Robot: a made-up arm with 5 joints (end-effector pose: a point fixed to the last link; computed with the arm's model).
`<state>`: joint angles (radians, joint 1 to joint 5).
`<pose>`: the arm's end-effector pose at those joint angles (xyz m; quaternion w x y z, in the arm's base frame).
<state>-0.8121 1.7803 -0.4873 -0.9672 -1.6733</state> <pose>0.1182 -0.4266 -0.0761 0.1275 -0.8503 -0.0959 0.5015</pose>
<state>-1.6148 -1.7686 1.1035 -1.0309 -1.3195</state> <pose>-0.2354 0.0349 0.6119 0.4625 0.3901 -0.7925 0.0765</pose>
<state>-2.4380 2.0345 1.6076 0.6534 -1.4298</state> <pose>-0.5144 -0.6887 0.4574 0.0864 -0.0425 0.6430 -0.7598</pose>
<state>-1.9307 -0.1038 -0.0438 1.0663 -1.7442</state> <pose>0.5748 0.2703 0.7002 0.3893 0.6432 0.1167 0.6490</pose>
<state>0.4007 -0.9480 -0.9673 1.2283 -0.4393</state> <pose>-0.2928 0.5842 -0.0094 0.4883 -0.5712 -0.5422 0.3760</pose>
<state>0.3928 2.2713 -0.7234 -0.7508 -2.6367</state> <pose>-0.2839 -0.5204 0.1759 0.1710 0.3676 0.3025 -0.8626</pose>
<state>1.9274 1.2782 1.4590 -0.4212 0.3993</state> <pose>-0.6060 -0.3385 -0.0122 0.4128 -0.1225 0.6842 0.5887</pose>
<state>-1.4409 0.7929 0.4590 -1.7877 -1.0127</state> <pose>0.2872 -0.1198 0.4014 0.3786 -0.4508 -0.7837 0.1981</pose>
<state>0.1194 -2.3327 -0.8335 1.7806 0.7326</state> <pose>0.0319 0.2015 0.8277 0.8614 0.0824 -0.4776 0.1521</pose>
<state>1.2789 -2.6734 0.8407 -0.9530 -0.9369</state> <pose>0.2224 -0.3204 0.0763 0.5970 0.4272 0.0482 -0.6773</pose>
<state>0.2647 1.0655 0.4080 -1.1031 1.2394</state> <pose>-0.0123 -0.1303 -0.1639 0.5838 0.4357 0.4163 0.5442</pose>
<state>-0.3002 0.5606 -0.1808 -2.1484 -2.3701</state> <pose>0.2400 -0.0795 -0.0298 0.7526 -0.3964 -0.4864 0.1998</pose>
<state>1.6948 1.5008 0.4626 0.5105 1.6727</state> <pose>-0.6936 -0.5883 0.1098 0.0737 -0.1319 0.9339 0.3241</pose>
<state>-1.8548 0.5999 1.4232 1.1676 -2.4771</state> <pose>0.4120 -0.5281 0.8480 0.1663 0.6067 -0.6402 0.4409</pose>
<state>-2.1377 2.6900 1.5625 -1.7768 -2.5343</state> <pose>-0.2585 -0.1558 0.4871 0.7080 0.2956 -0.1298 0.6282</pose>
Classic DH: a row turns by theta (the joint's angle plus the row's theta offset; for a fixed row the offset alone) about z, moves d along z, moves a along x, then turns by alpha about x. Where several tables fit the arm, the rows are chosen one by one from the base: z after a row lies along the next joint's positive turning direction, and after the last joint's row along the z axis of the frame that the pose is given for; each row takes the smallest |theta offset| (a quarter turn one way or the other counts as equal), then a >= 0, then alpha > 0; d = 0 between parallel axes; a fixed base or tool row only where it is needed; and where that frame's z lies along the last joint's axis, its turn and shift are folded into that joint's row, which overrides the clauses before.
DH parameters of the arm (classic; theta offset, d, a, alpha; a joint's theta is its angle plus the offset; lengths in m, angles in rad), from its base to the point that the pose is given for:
base (fixed): 0 0.271 -0.062 -1.5708
joint 1: 1.5708 -0.131 0.127 -1.5708
joint 2: -1.5708 -0.094 0.026 -1.5708
joint 3: -0.6777 0.4585 0.1099 1.3368
joint 4: -1.3863 -0.0018 0.0461 -2.2267
joint 5: 1.2924 0.3354 -0.0596 1.4384
tool (fixed): 1.8294 0.0222 0 0

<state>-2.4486 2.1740 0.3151 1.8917 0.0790</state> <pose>-0.4070 -0.7798 0.3226 0.1081 -0.0940 0.6836 -0.7156</pose>
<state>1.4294 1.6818 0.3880 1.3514 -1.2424</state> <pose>-0.2663 -0.8396 -0.0630 0.6863 0.3386 0.3399 -0.5466</pose>
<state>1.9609 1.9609 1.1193 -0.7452 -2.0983</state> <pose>-0.4406 -0.4851 -0.0174 0.0362 0.4197 0.4490 -0.7880</pose>
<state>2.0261 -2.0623 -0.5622 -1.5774 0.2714</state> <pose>-0.0304 -0.0917 0.2228 0.3711 0.5577 -0.7121 -0.2104</pose>
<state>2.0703 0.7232 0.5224 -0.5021 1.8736</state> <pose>-0.6459 -0.0084 0.3371 0.0188 -0.6485 -0.7421 0.1687</pose>
